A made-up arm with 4 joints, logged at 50 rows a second.
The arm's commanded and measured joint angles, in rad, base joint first. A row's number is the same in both.
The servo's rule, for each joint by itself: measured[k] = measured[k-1] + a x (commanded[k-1-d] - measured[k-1]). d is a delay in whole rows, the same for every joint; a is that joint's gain. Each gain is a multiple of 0.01, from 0.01 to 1. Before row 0 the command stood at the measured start. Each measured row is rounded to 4 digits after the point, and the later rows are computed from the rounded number. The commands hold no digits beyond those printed.
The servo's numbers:
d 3
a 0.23 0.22 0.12 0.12
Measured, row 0:
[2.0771 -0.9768 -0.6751 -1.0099]
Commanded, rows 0 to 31:
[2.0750 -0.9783 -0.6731 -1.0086]
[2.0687 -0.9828 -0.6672 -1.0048]
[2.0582 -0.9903 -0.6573 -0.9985]
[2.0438 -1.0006 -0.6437 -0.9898]
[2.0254 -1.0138 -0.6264 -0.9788]
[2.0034 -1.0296 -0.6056 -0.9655]
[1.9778 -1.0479 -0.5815 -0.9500]
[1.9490 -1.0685 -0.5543 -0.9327]
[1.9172 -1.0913 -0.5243 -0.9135]
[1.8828 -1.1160 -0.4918 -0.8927]
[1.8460 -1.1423 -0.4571 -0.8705]
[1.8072 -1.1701 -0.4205 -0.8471]
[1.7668 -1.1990 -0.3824 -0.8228]
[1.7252 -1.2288 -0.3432 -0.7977]
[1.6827 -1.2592 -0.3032 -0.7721]
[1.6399 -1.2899 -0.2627 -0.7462]
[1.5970 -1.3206 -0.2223 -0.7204]
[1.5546 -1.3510 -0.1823 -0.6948]
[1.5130 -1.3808 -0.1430 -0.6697]
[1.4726 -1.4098 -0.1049 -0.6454]
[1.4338 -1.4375 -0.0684 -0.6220]
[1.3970 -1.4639 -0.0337 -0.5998]
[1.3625 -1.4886 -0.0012 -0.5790]
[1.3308 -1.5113 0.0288 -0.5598]
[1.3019 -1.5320 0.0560 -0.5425]
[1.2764 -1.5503 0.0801 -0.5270]
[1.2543 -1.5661 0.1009 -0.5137]
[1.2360 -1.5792 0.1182 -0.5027]
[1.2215 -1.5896 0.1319 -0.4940]
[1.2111 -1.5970 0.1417 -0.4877]
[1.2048 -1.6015 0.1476 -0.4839]
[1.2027 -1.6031 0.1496 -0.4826]
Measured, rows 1 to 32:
[2.0771 -0.9768 -0.6751 -1.0099]
[2.0771 -0.9768 -0.6751 -1.0099]
[2.0771 -0.9768 -0.6751 -1.0099]
[2.0766 -0.9771 -0.6749 -1.0097]
[2.0748 -0.9784 -0.6740 -1.0091]
[2.0710 -0.9810 -0.6720 -1.0078]
[2.0647 -0.9853 -0.6686 -1.0056]
[2.0557 -0.9916 -0.6635 -1.0024]
[2.0437 -1.0000 -0.6566 -0.9980]
[2.0285 -1.0105 -0.6476 -0.9922]
[2.0102 -1.0233 -0.6364 -0.9851]
[1.9888 -1.0383 -0.6229 -0.9765]
[1.9644 -1.0554 -0.6072 -0.9664]
[1.9372 -1.0745 -0.5892 -0.9549]
[1.9073 -1.0955 -0.5690 -0.9420]
[1.8750 -1.1183 -0.5466 -0.9277]
[1.8405 -1.1426 -0.5222 -0.9121]
[1.8042 -1.1683 -0.4959 -0.8953]
[1.7664 -1.1951 -0.4679 -0.8774]
[1.7274 -1.2227 -0.4384 -0.8586]
[1.6877 -1.2509 -0.4077 -0.8389]
[1.6475 -1.2795 -0.3759 -0.8186]
[1.6073 -1.3082 -0.3434 -0.7978]
[1.5674 -1.3366 -0.3104 -0.7767]
[1.5282 -1.3646 -0.2772 -0.7555]
[1.4901 -1.3919 -0.2441 -0.7343]
[1.4535 -1.4182 -0.2114 -0.7134]
[1.4186 -1.4432 -0.1793 -0.6929]
[1.3859 -1.4668 -0.1482 -0.6730]
[1.3556 -1.4886 -0.1183 -0.6539]
[1.3281 -1.5085 -0.0899 -0.6358]
[1.3036 -1.5263 -0.0633 -0.6188]

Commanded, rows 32 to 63:
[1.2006 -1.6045 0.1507 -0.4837]
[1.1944 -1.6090 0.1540 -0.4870]
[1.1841 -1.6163 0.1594 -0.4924]
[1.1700 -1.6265 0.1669 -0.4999]
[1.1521 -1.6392 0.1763 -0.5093]
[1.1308 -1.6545 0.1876 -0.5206]
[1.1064 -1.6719 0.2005 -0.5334]
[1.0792 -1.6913 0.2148 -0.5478]
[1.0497 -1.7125 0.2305 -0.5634]
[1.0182 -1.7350 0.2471 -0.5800]
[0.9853 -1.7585 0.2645 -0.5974]
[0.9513 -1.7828 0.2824 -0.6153]
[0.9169 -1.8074 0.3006 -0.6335]
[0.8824 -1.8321 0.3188 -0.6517]
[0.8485 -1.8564 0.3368 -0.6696]
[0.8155 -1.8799 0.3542 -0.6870]
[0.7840 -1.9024 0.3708 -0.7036]
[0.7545 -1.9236 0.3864 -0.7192]
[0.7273 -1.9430 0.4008 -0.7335]
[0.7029 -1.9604 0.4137 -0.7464]
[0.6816 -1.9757 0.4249 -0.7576]
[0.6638 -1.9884 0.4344 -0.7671]
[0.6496 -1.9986 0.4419 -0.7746]
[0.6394 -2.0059 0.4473 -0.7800]
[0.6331 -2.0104 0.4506 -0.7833]
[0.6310 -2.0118 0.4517 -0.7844]
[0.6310 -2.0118 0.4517 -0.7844]
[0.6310 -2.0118 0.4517 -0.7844]
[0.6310 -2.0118 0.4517 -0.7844]
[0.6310 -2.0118 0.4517 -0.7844]
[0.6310 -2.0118 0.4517 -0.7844]
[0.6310 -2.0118 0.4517 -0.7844]
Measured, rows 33 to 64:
[1.2823 -1.5419 -0.0387 -0.6031]
[1.2645 -1.5550 -0.0163 -0.5888]
[1.2503 -1.5656 0.0036 -0.5761]
[1.2389 -1.5742 0.0213 -0.5650]
[1.2287 -1.5819 0.0372 -0.5556]
[1.2184 -1.5895 0.0519 -0.5480]
[1.2073 -1.5976 0.0657 -0.5422]
[1.1946 -1.6068 0.0790 -0.5383]
[1.1799 -1.6173 0.0920 -0.5362]
[1.1630 -1.6293 0.1050 -0.5359]
[1.1437 -1.6429 0.1182 -0.5373]
[1.1221 -1.6582 0.1317 -0.5404]
[1.0982 -1.6751 0.1455 -0.5452]
[1.0722 -1.6934 0.1598 -0.5515]
[1.0444 -1.7131 0.1745 -0.5592]
[1.0151 -1.7338 0.1896 -0.5681]
[0.9846 -1.7554 0.2051 -0.5781]
[0.9533 -1.7776 0.2209 -0.5891]
[0.9216 -1.8001 0.2369 -0.6008]
[0.8900 -1.8226 0.2530 -0.6131]
[0.8588 -1.8448 0.2690 -0.6258]
[0.8286 -1.8664 0.2848 -0.6387]
[0.7997 -1.8871 0.3003 -0.6516]
[0.7725 -1.9066 0.3153 -0.6643]
[0.7475 -1.9246 0.3296 -0.6766]
[0.7250 -1.9409 0.3431 -0.6884]
[0.7053 -1.9552 0.3556 -0.6994]
[0.6887 -1.9673 0.3670 -0.7095]
[0.6754 -1.9771 0.3772 -0.7185]
[0.6652 -1.9847 0.3861 -0.7264]
[0.6573 -1.9907 0.3940 -0.7334]
[0.6513 -1.9953 0.4009 -0.7395]

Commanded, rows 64 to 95:
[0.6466 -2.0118 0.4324 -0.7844]
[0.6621 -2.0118 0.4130 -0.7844]
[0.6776 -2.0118 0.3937 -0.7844]
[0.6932 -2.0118 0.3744 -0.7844]
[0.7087 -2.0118 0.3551 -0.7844]
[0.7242 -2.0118 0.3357 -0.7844]
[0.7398 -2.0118 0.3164 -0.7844]
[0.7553 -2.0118 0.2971 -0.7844]
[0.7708 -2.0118 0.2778 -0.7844]
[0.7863 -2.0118 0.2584 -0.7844]
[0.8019 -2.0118 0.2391 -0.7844]
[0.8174 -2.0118 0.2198 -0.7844]
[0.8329 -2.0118 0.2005 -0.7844]
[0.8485 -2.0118 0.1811 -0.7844]
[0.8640 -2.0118 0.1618 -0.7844]
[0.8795 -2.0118 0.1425 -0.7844]
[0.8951 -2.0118 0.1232 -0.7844]
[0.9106 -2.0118 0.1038 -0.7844]
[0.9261 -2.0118 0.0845 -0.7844]
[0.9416 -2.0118 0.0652 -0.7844]
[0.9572 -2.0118 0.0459 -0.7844]
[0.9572 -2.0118 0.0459 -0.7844]
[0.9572 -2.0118 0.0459 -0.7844]
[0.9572 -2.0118 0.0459 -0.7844]
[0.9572 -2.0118 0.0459 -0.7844]
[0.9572 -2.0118 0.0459 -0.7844]
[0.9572 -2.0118 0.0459 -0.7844]
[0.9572 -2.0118 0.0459 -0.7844]
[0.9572 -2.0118 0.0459 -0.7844]
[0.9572 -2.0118 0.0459 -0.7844]
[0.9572 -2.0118 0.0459 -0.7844]
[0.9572 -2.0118 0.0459 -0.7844]
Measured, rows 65 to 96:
[0.6466 -1.9989 0.4070 -0.7449]
[0.6430 -2.0017 0.4124 -0.7496]
[0.6402 -2.0039 0.4171 -0.7538]
[0.6417 -2.0056 0.4189 -0.7575]
[0.6464 -2.0070 0.4182 -0.7607]
[0.6536 -2.0081 0.4153 -0.7635]
[0.6627 -2.0089 0.4104 -0.7660]
[0.6733 -2.0095 0.4038 -0.7682]
[0.6850 -2.0100 0.3956 -0.7701]
[0.6976 -2.0104 0.3861 -0.7718]
[0.7109 -2.0107 0.3754 -0.7733]
[0.7247 -2.0109 0.3637 -0.7746]
[0.7389 -2.0111 0.3511 -0.7758]
[0.7534 -2.0113 0.3377 -0.7768]
[0.7681 -2.0114 0.3236 -0.7777]
[0.7830 -2.0115 0.3088 -0.7785]
[0.7981 -2.0116 0.2935 -0.7792]
[0.8133 -2.0116 0.2777 -0.7798]
[0.8285 -2.0116 0.2615 -0.7804]
[0.8438 -2.0116 0.2449 -0.7809]
[0.8592 -2.0116 0.2280 -0.7813]
[0.8746 -2.0116 0.2108 -0.7817]
[0.8900 -2.0116 0.1933 -0.7820]
[0.9055 -2.0116 0.1756 -0.7823]
[0.9174 -2.0116 0.1600 -0.7826]
[0.9266 -2.0116 0.1463 -0.7828]
[0.9336 -2.0116 0.1343 -0.7830]
[0.9390 -2.0116 0.1237 -0.7832]
[0.9432 -2.0116 0.1144 -0.7833]
[0.9464 -2.0116 0.1062 -0.7834]
[0.9489 -2.0116 0.0990 -0.7835]
[0.9508 -2.0116 0.0926 -0.7836]

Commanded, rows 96 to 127:
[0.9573 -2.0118 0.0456 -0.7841]
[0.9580 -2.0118 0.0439 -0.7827]
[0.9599 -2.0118 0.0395 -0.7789]
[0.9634 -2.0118 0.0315 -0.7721]
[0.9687 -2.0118 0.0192 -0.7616]
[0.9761 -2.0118 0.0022 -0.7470]
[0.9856 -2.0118 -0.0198 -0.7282]
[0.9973 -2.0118 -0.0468 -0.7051]
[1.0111 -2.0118 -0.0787 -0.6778]
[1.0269 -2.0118 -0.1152 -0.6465]
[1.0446 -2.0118 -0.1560 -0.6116]
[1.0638 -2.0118 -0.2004 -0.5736]
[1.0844 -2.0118 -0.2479 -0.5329]
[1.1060 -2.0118 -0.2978 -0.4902]
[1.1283 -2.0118 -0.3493 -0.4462]
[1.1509 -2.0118 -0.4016 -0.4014]
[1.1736 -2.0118 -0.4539 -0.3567]
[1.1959 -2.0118 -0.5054 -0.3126]
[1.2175 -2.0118 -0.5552 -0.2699]
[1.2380 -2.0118 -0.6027 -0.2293]
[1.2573 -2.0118 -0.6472 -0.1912]
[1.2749 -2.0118 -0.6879 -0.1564]
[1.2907 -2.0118 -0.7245 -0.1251]
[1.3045 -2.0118 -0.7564 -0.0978]
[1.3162 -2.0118 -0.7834 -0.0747]
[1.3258 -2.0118 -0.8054 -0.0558]
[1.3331 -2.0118 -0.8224 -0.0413]
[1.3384 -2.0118 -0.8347 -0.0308]
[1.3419 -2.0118 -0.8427 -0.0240]
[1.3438 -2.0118 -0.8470 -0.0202]
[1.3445 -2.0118 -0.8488 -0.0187]
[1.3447 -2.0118 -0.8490 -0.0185]
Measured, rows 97 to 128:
[0.9523 -2.0116 0.0870 -0.7837]
[0.9534 -2.0116 0.0821 -0.7838]
[0.9543 -2.0116 0.0778 -0.7839]
[0.9550 -2.0116 0.0739 -0.7839]
[0.9557 -2.0116 0.0703 -0.7838]
[0.9567 -2.0116 0.0666 -0.7832]
[0.9582 -2.0116 0.0624 -0.7819]
[0.9606 -2.0116 0.0572 -0.7795]
[0.9642 -2.0116 0.0506 -0.7756]
[0.9691 -2.0116 0.0422 -0.7699]
[0.9756 -2.0116 0.0315 -0.7621]
[0.9838 -2.0116 0.0183 -0.7520]
[0.9937 -2.0116 0.0023 -0.7393]
[1.0054 -2.0116 -0.0167 -0.7240]
[1.0188 -2.0116 -0.0387 -0.7060]
[1.0339 -2.0116 -0.0638 -0.6852]
[1.0505 -2.0116 -0.0919 -0.6618]
[1.0684 -2.0116 -0.1228 -0.6359]
[1.0874 -2.0116 -0.1563 -0.6078]
[1.1072 -2.0116 -0.1920 -0.5777]
[1.1276 -2.0116 -0.2296 -0.5459]
[1.1483 -2.0116 -0.2687 -0.5128]
[1.1689 -2.0116 -0.3088 -0.4788]
[1.1892 -2.0116 -0.3494 -0.4443]
[1.2089 -2.0116 -0.3900 -0.4098]
[1.2277 -2.0116 -0.4301 -0.3756]
[1.2454 -2.0116 -0.4693 -0.3423]
[1.2617 -2.0116 -0.5070 -0.3102]
[1.2764 -2.0116 -0.5428 -0.2797]
[1.2894 -2.0116 -0.5764 -0.2511]
[1.3007 -2.0116 -0.6074 -0.2247]
[1.3102 -2.0116 -0.6356 -0.2006]

